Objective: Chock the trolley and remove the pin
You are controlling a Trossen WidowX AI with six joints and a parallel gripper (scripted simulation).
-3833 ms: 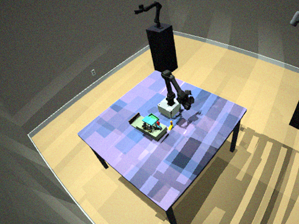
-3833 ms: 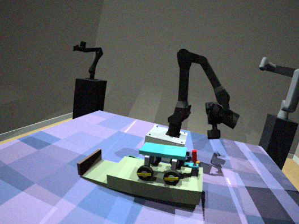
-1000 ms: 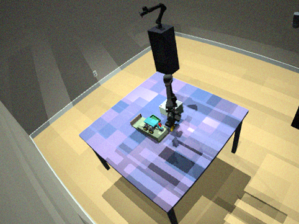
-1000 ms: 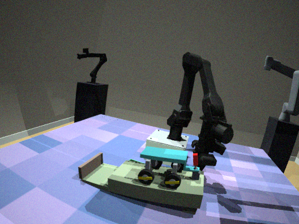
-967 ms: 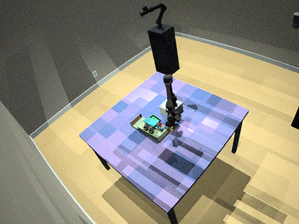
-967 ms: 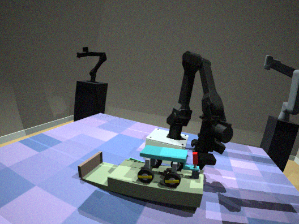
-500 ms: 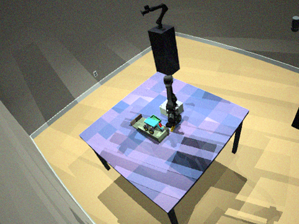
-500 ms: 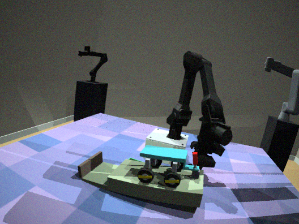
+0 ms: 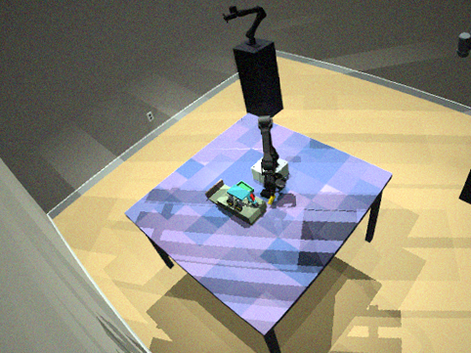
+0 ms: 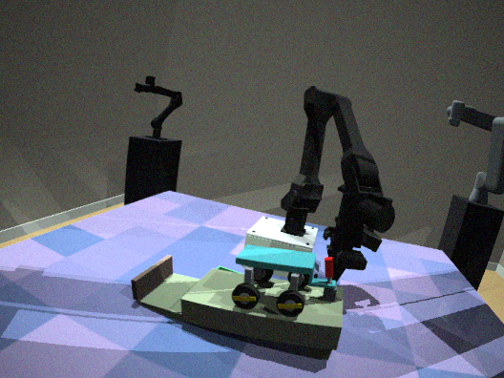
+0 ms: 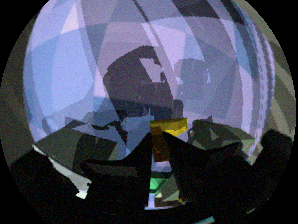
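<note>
Right now my gripper tip is 160 mm short of the trolley, 110 mm to the left of it and 50 mm below it. The rest, counted from my gripper tip: yellow chock (20 mm ahead, 10 mm below); pale green ramp (160 mm ahead, 120 mm to the right, 10 mm below); red-headed stop pin (140 mm ahead, 70 mm above, 20 mm to the right).
</note>
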